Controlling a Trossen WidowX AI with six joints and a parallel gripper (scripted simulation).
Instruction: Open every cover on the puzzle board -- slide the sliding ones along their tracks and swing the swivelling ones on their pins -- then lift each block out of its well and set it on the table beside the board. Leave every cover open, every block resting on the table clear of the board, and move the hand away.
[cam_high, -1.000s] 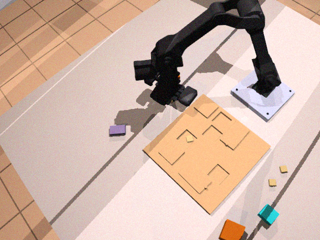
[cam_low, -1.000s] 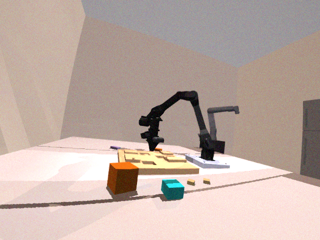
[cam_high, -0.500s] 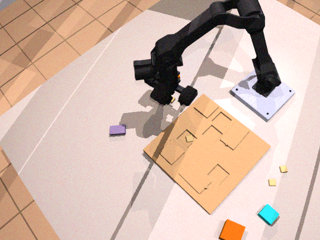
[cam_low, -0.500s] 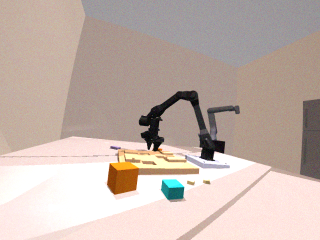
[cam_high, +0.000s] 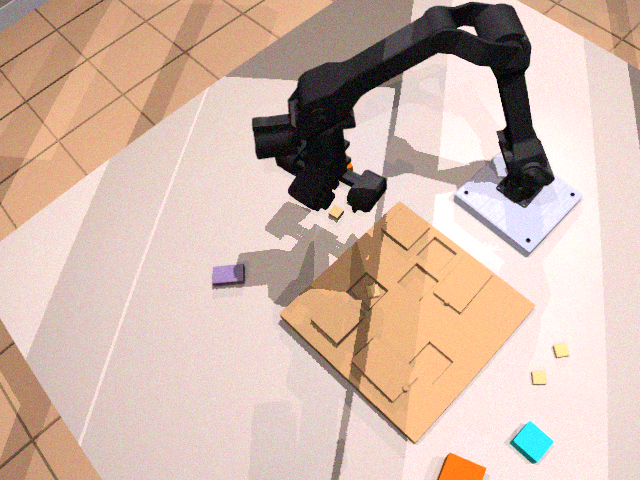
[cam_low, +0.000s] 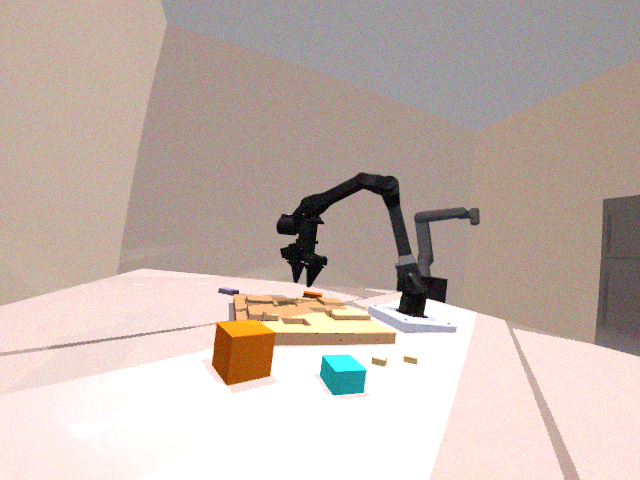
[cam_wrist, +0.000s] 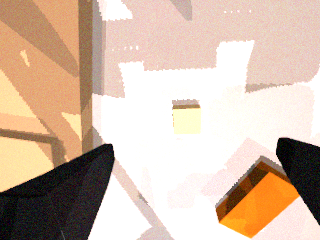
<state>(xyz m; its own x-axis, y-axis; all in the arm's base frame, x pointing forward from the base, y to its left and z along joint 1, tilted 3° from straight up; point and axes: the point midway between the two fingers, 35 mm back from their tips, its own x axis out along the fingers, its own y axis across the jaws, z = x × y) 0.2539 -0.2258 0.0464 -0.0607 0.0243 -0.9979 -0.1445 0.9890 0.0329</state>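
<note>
Right now my gripper tip is 60 mm short of the tan puzzle board, 200 mm to the right of it and 30 mm above it. The rest, counted from my gripper tip: orange cube: 220 mm ahead, 440 mm to the left, 20 mm below; purple block: 220 mm ahead, 50 mm to the right, 40 mm below; flat orange block: 70 mm behind, 70 mm to the right, 40 mm below.
</note>
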